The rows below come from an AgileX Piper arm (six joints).
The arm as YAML. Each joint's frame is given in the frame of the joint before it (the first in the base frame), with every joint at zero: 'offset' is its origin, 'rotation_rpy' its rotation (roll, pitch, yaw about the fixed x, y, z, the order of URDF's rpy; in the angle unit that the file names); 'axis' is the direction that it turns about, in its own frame. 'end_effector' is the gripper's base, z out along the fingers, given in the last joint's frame.
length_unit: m
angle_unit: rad
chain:
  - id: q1
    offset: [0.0, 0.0, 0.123]
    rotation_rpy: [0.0, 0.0, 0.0]
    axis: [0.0, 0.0, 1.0]
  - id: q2
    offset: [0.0, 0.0, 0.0]
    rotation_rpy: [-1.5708, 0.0, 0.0]
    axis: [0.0, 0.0, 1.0]
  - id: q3
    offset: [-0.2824, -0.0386, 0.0]
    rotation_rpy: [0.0, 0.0, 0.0]
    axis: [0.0, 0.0, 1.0]
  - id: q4
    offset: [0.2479, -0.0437, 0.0]
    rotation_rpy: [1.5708, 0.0, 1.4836]
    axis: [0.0, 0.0, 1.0]
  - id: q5
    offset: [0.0, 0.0, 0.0]
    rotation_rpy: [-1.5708, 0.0, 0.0]
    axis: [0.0, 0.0, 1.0]
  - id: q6
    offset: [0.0, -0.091, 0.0]
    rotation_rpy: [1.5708, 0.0, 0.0]
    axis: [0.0, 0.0, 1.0]
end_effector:
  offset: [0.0, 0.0, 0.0]
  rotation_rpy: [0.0, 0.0, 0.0]
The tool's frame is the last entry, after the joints.
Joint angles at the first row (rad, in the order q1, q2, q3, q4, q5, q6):
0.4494 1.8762 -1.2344 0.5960 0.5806 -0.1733
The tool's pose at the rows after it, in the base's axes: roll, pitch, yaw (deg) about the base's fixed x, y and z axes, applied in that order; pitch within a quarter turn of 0, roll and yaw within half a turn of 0; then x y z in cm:
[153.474 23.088 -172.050 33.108 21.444 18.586]
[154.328 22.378 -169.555 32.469 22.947 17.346]
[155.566 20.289 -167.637 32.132 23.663 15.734]
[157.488 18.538 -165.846 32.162 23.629 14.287]
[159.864 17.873 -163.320 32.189 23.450 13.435]
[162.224 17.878 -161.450 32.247 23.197 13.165]
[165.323 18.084 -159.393 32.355 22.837 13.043]
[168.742 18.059 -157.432 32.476 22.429 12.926]
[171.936 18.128 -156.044 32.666 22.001 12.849]
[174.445 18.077 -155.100 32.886 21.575 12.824]
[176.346 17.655 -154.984 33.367 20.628 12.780]
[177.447 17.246 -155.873 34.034 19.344 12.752]
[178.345 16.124 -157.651 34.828 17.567 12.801]
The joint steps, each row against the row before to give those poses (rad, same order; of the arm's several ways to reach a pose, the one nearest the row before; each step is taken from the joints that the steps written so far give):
0.0584 0.0189 -0.0001 0.0012 -0.0388 -0.0001
0.0432 0.0326 0.0001 -0.0015 -0.0184 -0.0030
0.0204 0.0401 0.0000 -0.0078 0.0014 0.0000
0.0009 0.0346 -0.0001 -0.0273 0.0056 0.0001
0.0000 0.0191 0.0000 -0.0462 0.0044 0.0000
0.0000 0.0042 0.0001 -0.0601 0.0010 0.0213
0.0000 0.0000 0.0000 -0.0851 0.0002 0.0393
0.0003 0.0000 0.0000 -0.0969 0.0032 0.0520
-0.0010 0.0000 0.0000 -0.0934 0.0012 0.0563
-0.0037 0.0000 -0.0011 -0.0728 0.0048 0.0435
-0.0212 0.0000 0.0000 -0.0490 0.0103 0.0203
-0.0339 0.0000 0.0000 -0.0249 0.0088 0.0040
-0.0475 -0.0009 -0.0036 -0.0179 0.0252 0.0000

